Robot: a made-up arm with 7 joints.
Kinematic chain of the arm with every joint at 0, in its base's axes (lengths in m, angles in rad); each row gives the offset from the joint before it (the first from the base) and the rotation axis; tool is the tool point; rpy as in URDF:
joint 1: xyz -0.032 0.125 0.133 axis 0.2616 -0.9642 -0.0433
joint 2: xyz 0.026 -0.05 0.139 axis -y
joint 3: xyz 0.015 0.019 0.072 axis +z
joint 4: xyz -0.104 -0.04 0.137 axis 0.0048 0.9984 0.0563
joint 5: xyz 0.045 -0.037 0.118 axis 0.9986 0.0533 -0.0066
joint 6: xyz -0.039 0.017 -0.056 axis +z
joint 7: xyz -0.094 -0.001 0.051 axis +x
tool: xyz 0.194 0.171 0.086 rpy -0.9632 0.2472 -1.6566
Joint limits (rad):
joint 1: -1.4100..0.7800
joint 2: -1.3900..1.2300
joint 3: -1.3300..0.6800
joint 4: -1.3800..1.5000
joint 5: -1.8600..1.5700
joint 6: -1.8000..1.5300
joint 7: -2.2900..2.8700
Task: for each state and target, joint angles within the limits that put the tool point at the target. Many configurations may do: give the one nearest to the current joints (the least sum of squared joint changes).
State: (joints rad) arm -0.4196 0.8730 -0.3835 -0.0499 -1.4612 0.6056 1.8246
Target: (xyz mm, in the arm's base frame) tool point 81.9 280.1 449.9
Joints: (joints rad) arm -0.8677 0.9409 -0.2530 0.0540 -1.5451 0.8307 1.2924
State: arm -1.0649 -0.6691 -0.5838 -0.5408 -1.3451 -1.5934 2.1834
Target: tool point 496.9 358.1 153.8
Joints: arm -1.3314 -0.9819 -0.3950 -0.4688 -1.3855 -1.6679 2.1956
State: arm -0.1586 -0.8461 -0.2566 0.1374 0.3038 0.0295 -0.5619
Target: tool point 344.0 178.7 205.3
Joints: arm -0.2912 -1.0568 -0.3904 0.2951 0.2568 -0.2271 -0.6016
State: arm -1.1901 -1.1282 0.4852 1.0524 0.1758 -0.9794 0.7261
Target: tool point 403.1 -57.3 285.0
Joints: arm -0.3972 -0.5767 0.0637 0.9180 0.4060 -1.1167 0.9036
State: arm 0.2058 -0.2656 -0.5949 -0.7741 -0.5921 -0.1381 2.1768
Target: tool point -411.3 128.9 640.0
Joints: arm 0.1887 -0.0909 -0.6940 -0.9945 -0.5447 -0.2845 2.2445
